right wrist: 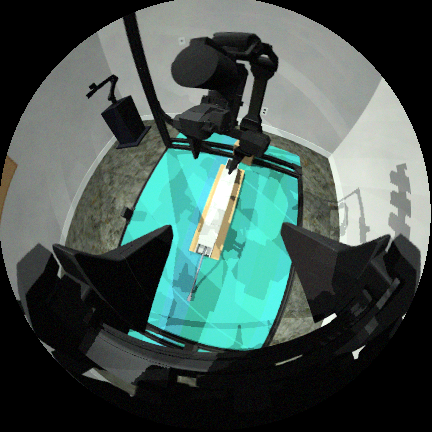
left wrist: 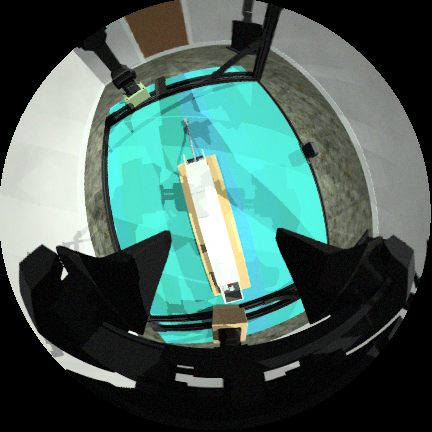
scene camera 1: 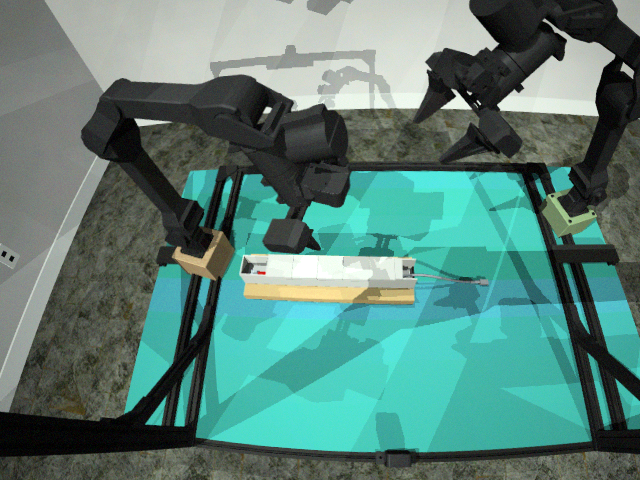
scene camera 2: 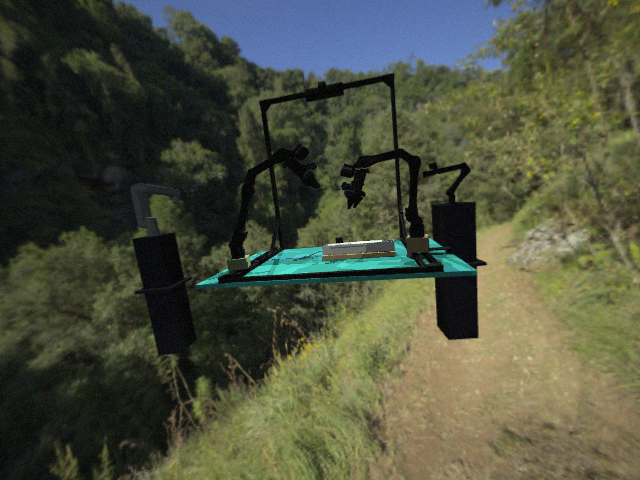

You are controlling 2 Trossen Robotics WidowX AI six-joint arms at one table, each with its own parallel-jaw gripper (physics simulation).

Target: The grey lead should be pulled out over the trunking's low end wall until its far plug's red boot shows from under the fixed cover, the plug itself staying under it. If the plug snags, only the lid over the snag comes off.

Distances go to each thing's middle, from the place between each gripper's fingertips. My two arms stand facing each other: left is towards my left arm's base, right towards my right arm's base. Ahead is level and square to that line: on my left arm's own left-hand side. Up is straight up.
Labels:
The trunking (scene camera 1: 401, 291) lies 36 cm below my right hand, 18 cm to the left of it and 2 cm behind it.
My left hand is 23 cm above the trunking, 2 cm short of it and 1 cm to the right of it.

